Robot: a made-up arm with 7 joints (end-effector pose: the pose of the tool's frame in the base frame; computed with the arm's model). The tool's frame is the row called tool. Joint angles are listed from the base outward.
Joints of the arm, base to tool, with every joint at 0 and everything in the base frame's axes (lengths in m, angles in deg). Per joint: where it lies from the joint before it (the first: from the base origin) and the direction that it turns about. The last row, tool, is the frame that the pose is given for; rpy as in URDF.
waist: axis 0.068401 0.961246 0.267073 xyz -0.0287 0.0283 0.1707
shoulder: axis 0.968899 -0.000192 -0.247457 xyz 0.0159 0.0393 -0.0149
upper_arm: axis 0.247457 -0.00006 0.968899 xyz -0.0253 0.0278 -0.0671
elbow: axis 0.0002 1 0.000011 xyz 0.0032 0.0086 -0.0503
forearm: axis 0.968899 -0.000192 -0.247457 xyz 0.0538 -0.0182 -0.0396
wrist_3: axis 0.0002 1 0.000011 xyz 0.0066 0.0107 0.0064
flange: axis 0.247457 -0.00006 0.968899 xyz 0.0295 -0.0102 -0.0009
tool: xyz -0.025 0.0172 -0.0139 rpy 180 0 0
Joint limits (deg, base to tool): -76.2..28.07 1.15..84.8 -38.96..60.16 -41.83..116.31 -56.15..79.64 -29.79..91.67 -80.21..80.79
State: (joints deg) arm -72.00 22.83 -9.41 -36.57 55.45 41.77 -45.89
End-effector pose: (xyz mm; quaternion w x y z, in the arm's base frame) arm 114.1 87.8 220.7 0.5019 -0.7579 0.0711 -0.4106
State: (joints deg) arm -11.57 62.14 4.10 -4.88 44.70 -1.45 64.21
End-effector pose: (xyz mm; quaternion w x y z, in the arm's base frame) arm 79.1 203.1 101.6 0.6773 -0.4533 -0.2179 -0.5369
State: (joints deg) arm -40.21 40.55 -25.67 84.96 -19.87 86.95 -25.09
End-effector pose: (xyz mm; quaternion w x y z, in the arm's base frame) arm 49.7 208.7 67.5 0.0788 0.4466 0.2633 -0.8515
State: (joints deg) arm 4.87 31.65 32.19 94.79 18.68 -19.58 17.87
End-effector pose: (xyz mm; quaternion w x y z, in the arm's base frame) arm -87.7 185.5 18.8 0.3123 -0.7071 -0.2964 0.5608
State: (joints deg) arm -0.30 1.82 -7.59 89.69 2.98 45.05 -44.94
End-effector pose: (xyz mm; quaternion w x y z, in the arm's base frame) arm -91.5 123.9 -24.1 0.2988 0.3470 -0.0949 -0.8839
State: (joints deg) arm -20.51 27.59 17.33 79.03 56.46 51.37 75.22
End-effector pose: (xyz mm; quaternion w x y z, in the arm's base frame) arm 3.1 160.3 0.0 0.8844 -0.2233 -0.2186 0.3465
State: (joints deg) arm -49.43 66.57 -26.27 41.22 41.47 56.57 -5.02
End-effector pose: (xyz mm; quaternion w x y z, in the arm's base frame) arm 101.6 207.9 156.3 0.7329 -0.4882 -0.3149 0.3542
